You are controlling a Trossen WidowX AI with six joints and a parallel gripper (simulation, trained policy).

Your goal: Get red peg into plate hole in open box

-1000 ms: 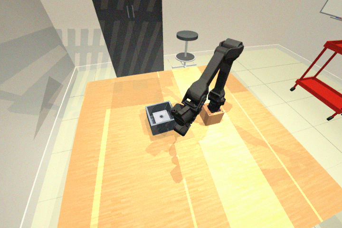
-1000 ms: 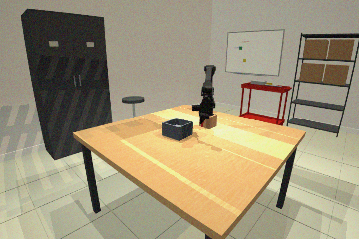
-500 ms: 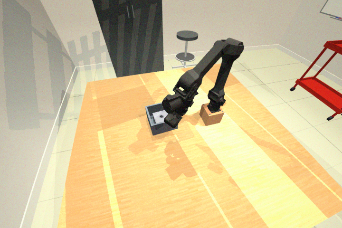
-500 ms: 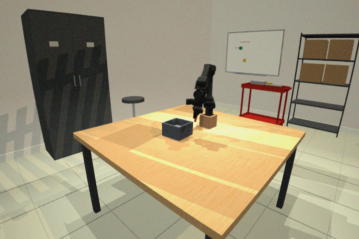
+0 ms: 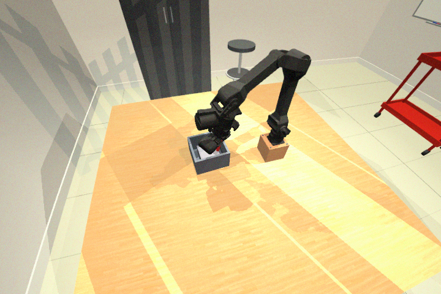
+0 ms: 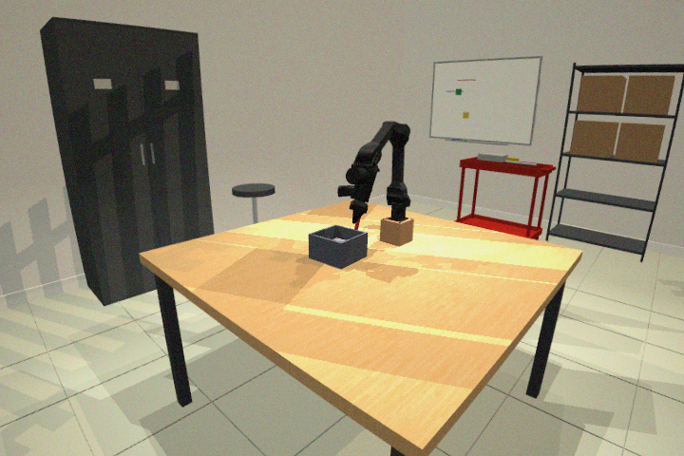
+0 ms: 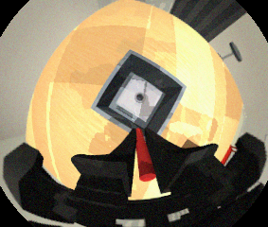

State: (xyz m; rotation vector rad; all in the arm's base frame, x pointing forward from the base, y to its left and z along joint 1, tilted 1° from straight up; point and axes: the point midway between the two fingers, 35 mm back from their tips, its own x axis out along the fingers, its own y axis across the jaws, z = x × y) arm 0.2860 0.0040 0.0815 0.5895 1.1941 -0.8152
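Right now the red peg is 10 mm to the left of my gripper tip, 10 mm behind it and 10 mm above it. The rest, counted from my gripper tip: white plate: 100 mm below, 50 mm to the right, 20 mm ahead; then grey box: 120 mm below, 50 mm to the right, 20 mm ahead.
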